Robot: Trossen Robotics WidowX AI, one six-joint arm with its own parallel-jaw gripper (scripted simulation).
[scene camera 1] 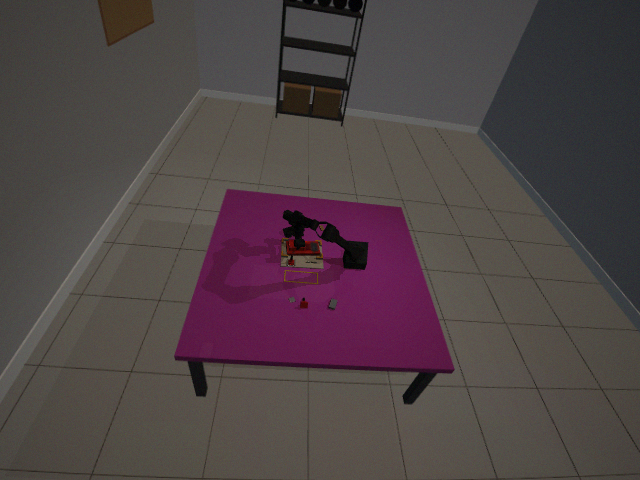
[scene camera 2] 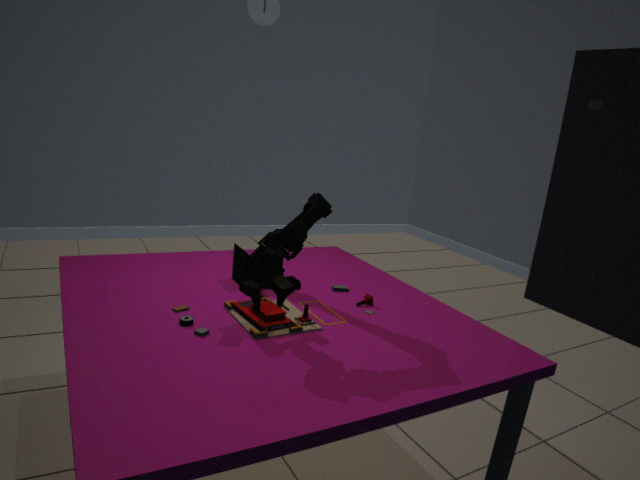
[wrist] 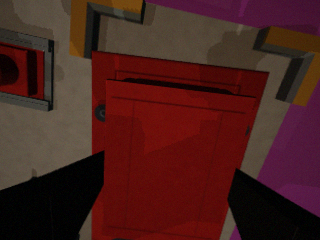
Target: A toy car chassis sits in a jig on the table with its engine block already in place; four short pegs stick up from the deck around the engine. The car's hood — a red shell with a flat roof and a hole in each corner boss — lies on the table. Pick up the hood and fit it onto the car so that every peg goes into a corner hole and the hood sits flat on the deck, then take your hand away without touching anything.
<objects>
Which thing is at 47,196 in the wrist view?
The gripper.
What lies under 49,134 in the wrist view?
A beige jig.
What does the gripper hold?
A red hood.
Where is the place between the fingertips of the gripper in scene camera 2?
268,311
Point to a red hood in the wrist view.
171,149
</objects>
